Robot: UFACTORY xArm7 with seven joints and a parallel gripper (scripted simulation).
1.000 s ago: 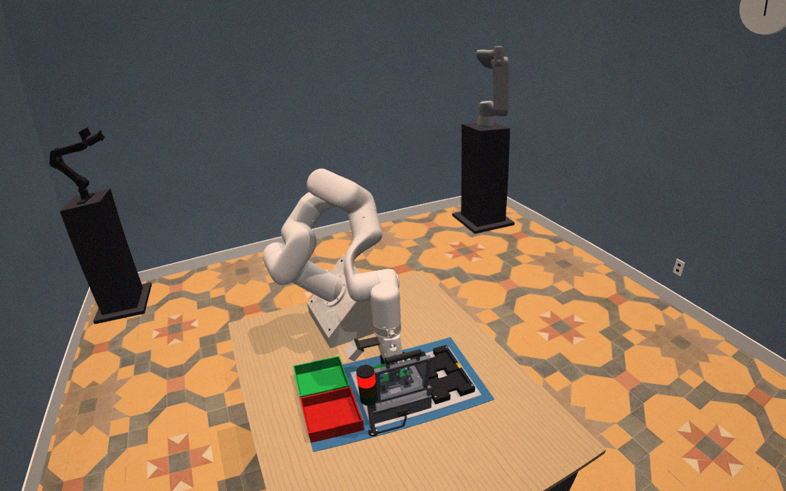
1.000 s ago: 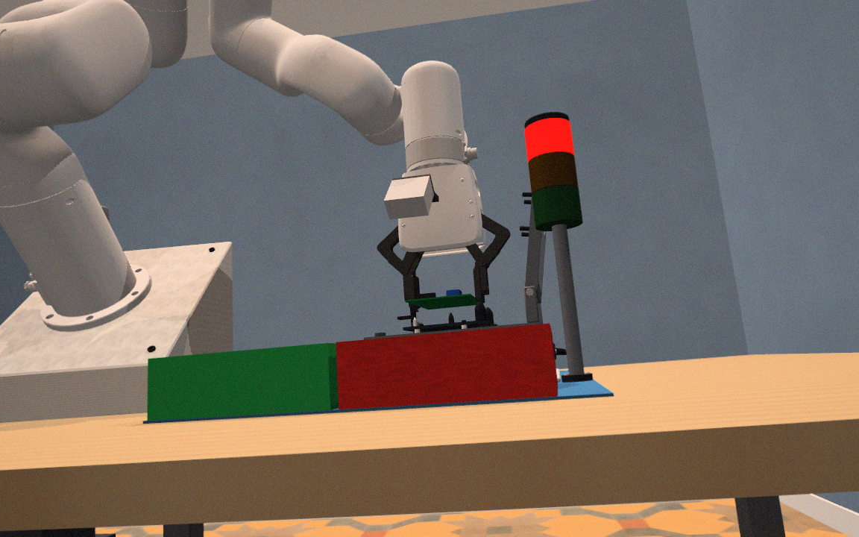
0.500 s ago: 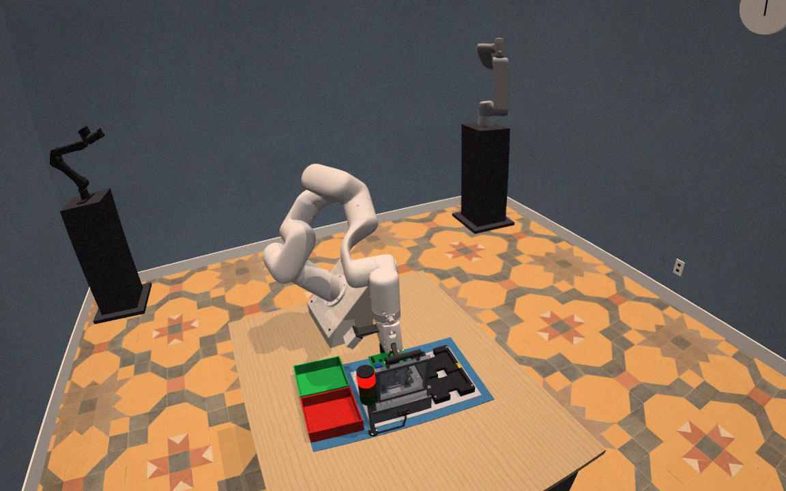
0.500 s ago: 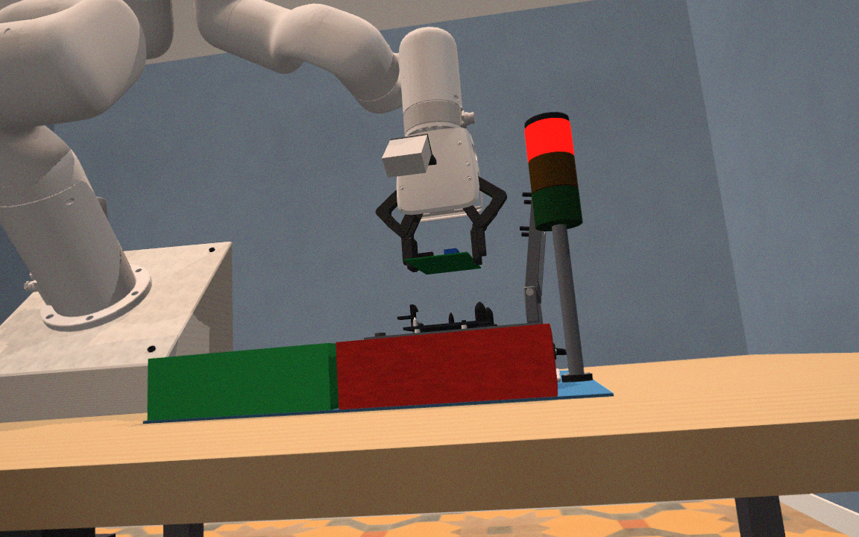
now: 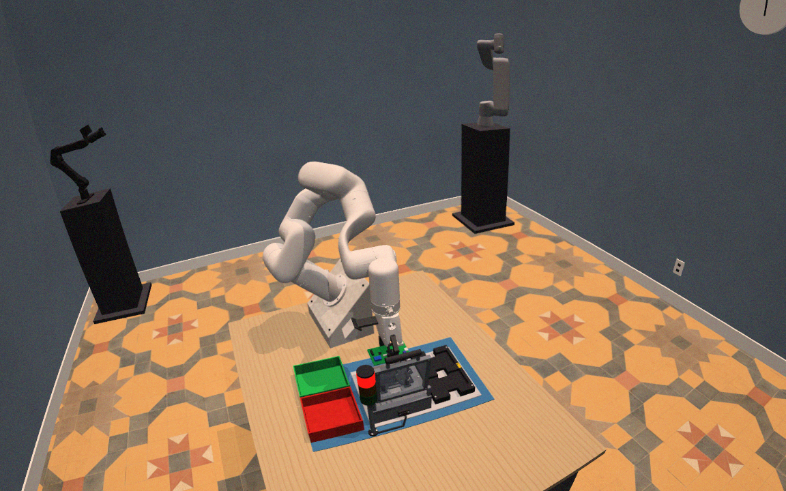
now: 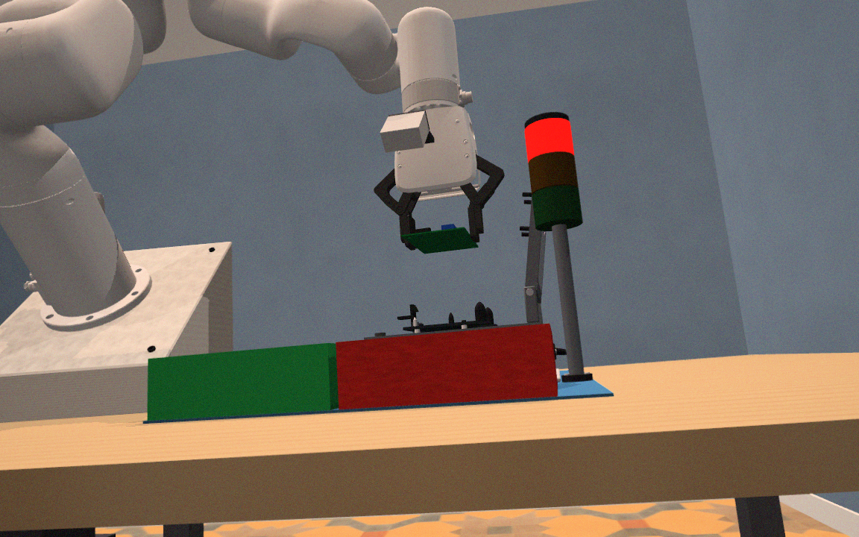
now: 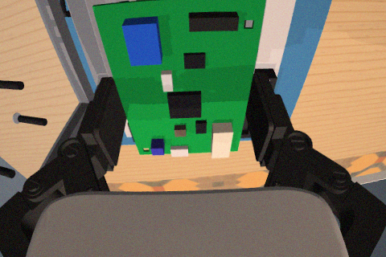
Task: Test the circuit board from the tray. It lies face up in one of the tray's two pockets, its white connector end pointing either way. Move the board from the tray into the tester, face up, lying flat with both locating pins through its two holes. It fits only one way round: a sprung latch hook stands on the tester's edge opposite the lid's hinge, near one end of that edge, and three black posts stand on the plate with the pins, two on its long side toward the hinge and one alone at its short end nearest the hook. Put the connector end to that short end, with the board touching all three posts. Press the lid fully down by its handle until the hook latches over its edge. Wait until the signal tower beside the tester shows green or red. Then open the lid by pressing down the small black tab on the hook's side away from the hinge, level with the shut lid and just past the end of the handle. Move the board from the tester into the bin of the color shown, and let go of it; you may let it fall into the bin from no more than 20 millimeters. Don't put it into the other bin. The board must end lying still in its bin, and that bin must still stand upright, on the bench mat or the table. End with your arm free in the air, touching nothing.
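My hand is 40 mm short of the red bin, 200 mm to the left of it and 170 mm above it. Also, from my hand: tester plate: 10 mm ahead, 10 mm to the left, 110 mm below; tester lid: 120 mm ahead; green circuit board: 10 mm below.
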